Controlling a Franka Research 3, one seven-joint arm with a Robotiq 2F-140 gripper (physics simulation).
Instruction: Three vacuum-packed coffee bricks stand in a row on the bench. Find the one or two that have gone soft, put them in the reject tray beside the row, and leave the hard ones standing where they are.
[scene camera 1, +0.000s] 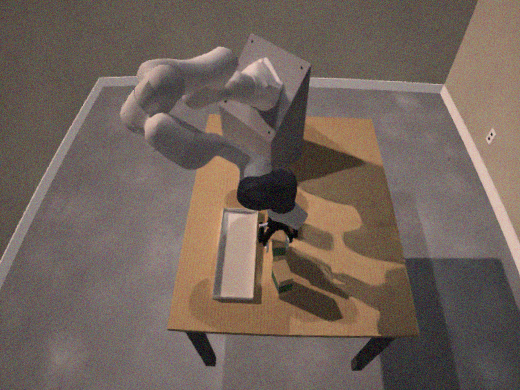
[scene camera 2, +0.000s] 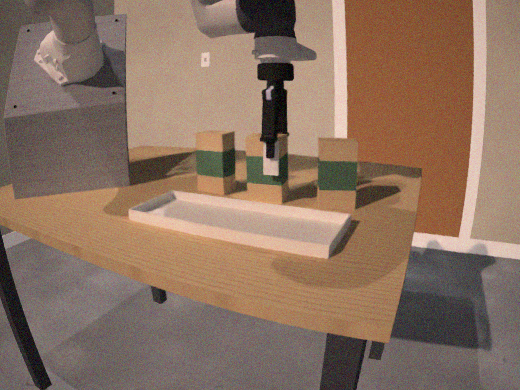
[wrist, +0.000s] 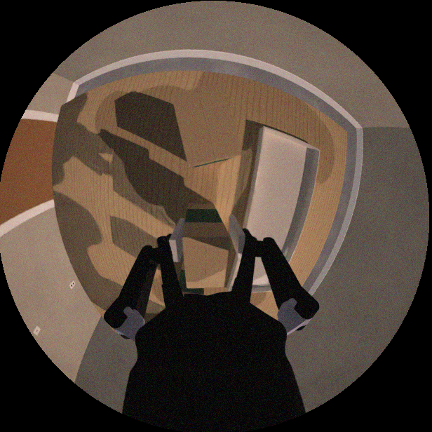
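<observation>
Three tan coffee bricks with green bands stand upright. In scene camera 2, one brick (scene camera 2: 215, 163) is at the left, the middle brick (scene camera 2: 254, 169) (scene camera 1: 279, 248) (wrist: 205, 262) is at the centre, and the right-hand brick (scene camera 2: 337, 175) (scene camera 1: 283, 276) (wrist: 211, 120) is nearest the table's end. The gripper hides the left brick in scene camera 1. My gripper (scene camera 1: 278, 240) (scene camera 2: 272, 162) (wrist: 207, 225) points down and is partly open. Its pads are on either side of the middle brick's upper half, close to its sides; contact cannot be made out. The white reject tray (scene camera 1: 234, 299) (scene camera 2: 225, 236) (wrist: 305, 190) holds no brick.
The tray lies alongside the row, close to one finger. The left and right-hand bricks stand on either side of the middle one. The grey robot pedestal (scene camera 1: 291, 132) (scene camera 2: 67, 155) stands on the wooden table (scene camera 1: 325, 320) (scene camera 2: 200, 270) beyond the left brick.
</observation>
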